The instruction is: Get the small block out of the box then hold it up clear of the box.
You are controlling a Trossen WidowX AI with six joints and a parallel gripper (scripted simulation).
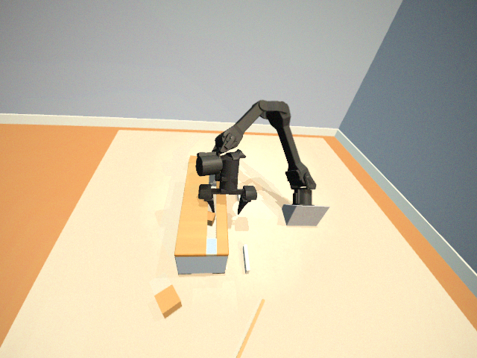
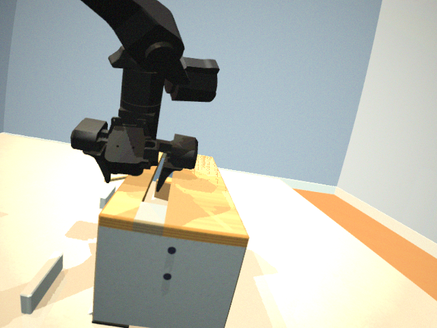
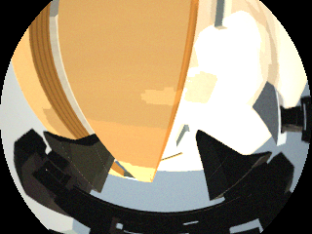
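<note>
Now: the long box 40 mm ahead of my gripper tip, 30 mm to the right of it and 20 mm below it. The rest, counted from my gripper tip: orange block (60 mm ahead, 20 mm to the left); thin orange stick (50 mm behind, 320 mm to the left, 80 mm below).
</note>
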